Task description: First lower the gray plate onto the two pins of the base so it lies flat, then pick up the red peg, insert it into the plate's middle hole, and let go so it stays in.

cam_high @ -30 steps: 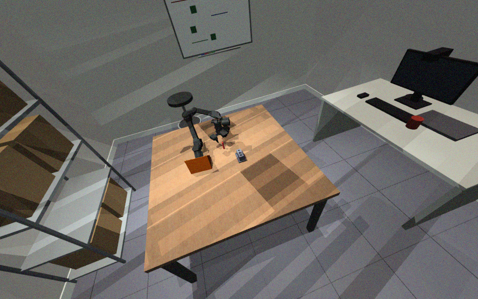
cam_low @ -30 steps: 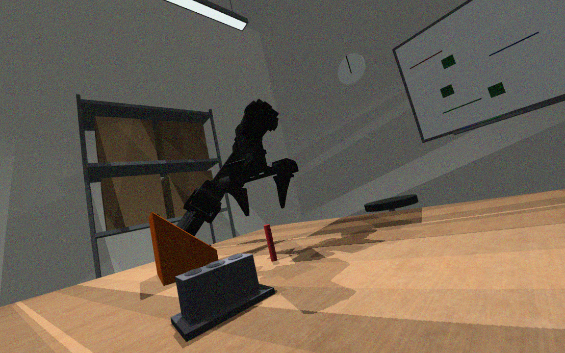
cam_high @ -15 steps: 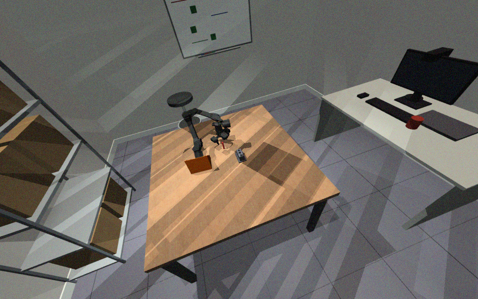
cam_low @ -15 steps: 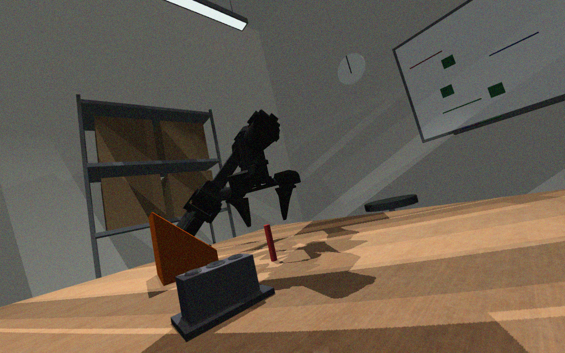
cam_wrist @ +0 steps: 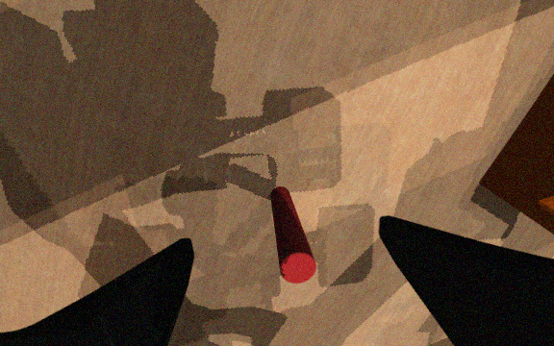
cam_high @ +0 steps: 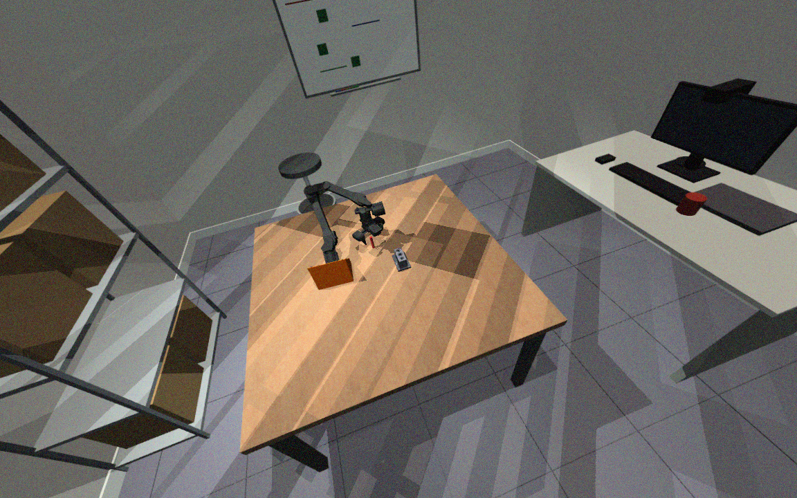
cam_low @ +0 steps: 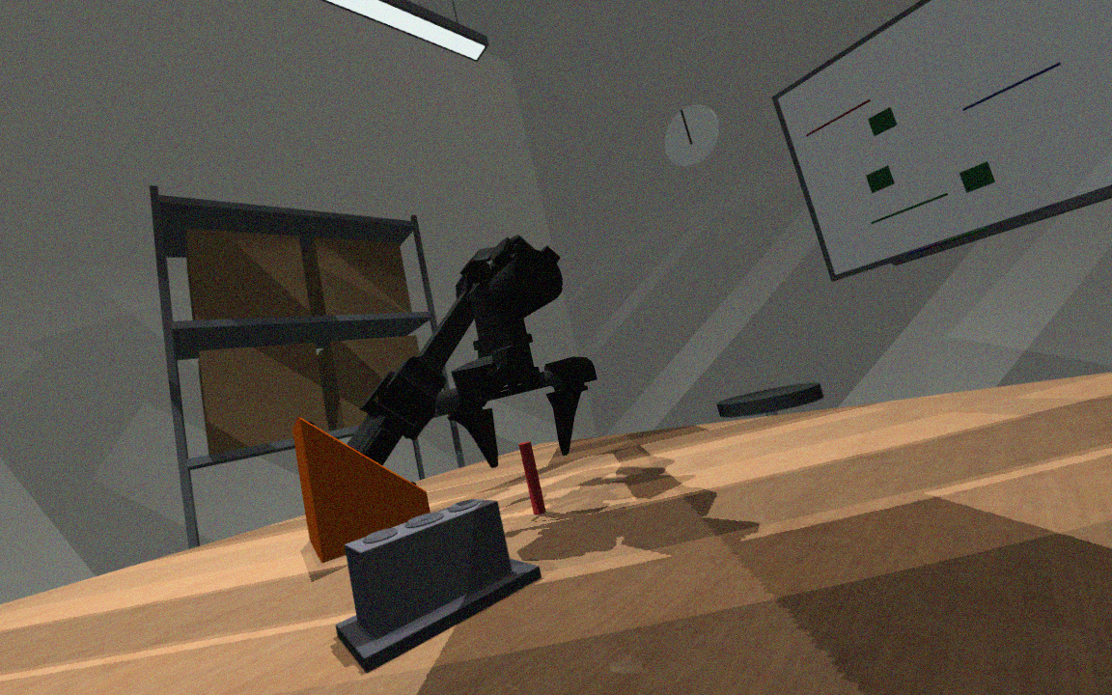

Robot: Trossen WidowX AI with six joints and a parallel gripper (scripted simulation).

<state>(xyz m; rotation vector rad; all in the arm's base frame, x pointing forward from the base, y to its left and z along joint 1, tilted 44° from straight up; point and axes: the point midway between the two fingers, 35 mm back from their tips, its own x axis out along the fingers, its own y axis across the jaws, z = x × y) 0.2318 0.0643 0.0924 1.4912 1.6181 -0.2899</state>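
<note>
The red peg lies 2 cm below my gripper tip. Round my gripper tip: base: 17 cm to the right, 10 cm ahead, 5 cm below; then gray plate: 17 cm to the right, 10 cm ahead, 1 cm below.
</note>
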